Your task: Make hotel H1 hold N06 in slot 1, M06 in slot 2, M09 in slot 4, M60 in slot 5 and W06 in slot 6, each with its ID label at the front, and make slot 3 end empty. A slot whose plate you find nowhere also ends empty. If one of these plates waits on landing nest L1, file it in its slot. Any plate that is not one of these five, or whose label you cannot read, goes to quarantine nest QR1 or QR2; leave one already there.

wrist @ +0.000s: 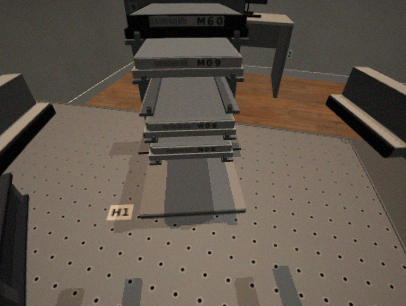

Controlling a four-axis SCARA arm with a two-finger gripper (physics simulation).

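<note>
Hotel H1 (pixel 153 197) stands ahead, seen from above its front. The lowest plate (pixel 191 149) is labelled N06. The plate above it (pixel 190 125) has a small label that appears to read W06. Above that, a pair of bare rails (pixel 151 100) shows an empty slot. Plate M09 (pixel 187 62) lies above the empty slot, and plate M60 (pixel 187 21) above M09. These labels face the front. The top of the hotel is cut off, so slot 6 does not show. My gripper (pixel 195 86) is wide open and empty, its fingers at the left and right of the view.
The H1 tag (pixel 120 212) lies on the perforated deck (pixel 190 255), left of the hotel base. Part of a dark block (pixel 12 240) shows at the lower left edge. A side table (pixel 270 20) stands behind on the wooden floor (pixel 305 105). Nests L1, QR1 and QR2 cannot be identified.
</note>
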